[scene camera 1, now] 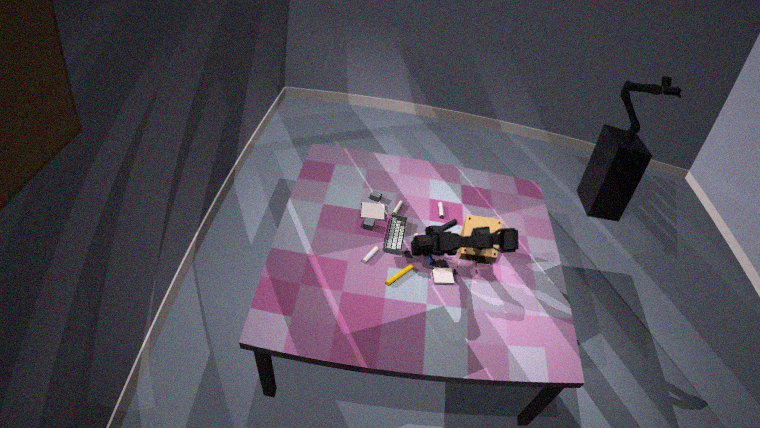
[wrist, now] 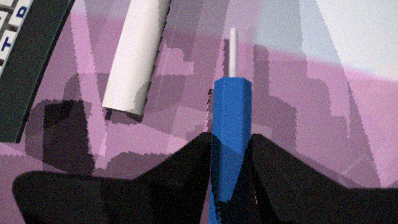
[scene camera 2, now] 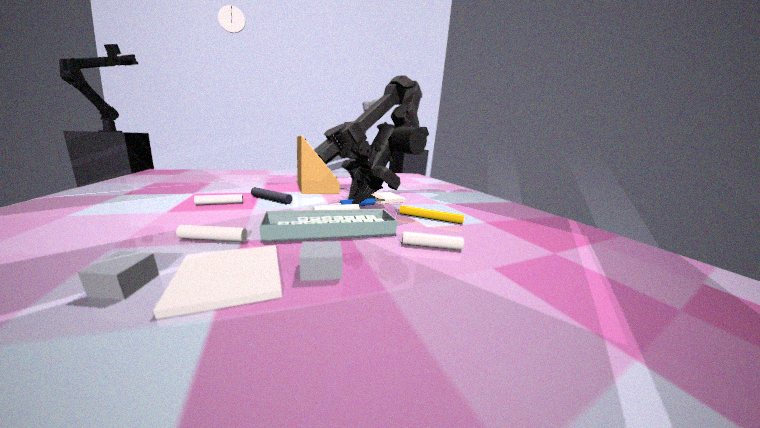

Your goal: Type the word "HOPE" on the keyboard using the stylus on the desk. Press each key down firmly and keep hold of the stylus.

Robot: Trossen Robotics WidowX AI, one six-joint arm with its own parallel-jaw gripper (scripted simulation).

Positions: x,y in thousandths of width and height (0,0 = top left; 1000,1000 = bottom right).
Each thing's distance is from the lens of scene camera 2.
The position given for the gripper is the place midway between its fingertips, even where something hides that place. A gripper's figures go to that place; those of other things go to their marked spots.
gripper (scene camera 2: 462,475): 0.54 m
white pad (scene camera 2: 270,658): 0.28 m
white cylinder (scene camera 2: 565,562): 0.35 m
white cylinder (scene camera 2: 311,548): 0.37 m
